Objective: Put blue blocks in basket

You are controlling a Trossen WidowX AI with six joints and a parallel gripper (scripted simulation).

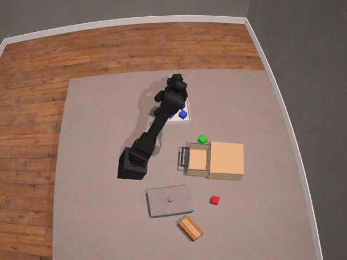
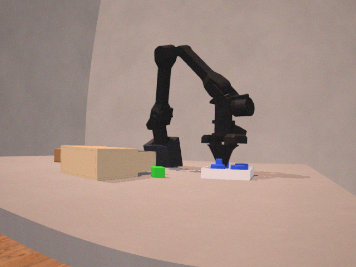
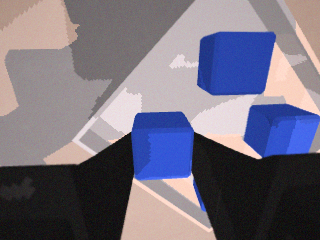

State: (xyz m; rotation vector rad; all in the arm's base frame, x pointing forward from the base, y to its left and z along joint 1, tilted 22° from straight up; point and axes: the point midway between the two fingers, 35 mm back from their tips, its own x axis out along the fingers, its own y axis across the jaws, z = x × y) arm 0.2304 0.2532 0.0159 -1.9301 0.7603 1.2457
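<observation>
My hand is 40 mm short of the white basket, 20 mm to the right of it and 50 mm above it. Round my hand: green block: 120 mm ahead, 180 mm to the right, 50 mm below; tan drawer cabinet: 140 mm ahead, 330 mm to the right, 30 mm below; knobbed lid: 130 mm behind, 460 mm to the right, 10 mm below.
</observation>
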